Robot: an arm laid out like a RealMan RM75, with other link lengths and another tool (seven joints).
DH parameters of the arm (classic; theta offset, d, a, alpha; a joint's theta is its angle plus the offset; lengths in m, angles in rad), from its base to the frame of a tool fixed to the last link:
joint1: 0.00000 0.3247 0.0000 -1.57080
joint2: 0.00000 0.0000 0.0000 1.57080
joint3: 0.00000 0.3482 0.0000 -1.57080
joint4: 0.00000 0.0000 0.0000 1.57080
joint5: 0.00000 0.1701 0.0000 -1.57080
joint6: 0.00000 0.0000 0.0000 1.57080
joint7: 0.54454 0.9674 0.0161 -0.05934
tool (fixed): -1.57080 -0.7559 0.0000 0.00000
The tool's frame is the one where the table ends.
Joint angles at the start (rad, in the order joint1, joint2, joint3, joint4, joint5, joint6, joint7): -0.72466, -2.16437, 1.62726, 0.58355, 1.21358, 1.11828, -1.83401
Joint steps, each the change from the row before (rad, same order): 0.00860, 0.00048, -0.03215, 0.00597, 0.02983, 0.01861, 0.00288; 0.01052, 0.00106, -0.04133, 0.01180, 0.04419, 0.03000, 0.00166; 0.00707, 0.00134, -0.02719, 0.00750, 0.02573, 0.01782, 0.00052; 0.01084, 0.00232, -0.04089, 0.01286, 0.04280, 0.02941, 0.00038
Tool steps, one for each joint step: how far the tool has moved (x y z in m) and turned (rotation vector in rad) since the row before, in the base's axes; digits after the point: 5 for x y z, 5 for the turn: -0.00264, -0.00003, 0.00363, 0.00649, -0.00144, -0.00531; -0.00263, -0.00139, 0.00457, 0.00397, 0.00031, -0.01443; -0.00219, -0.00014, 0.00357, 0.00456, -0.00064, -0.00560; -0.00368, -0.00097, 0.00513, 0.00499, 0.00249, -0.01164
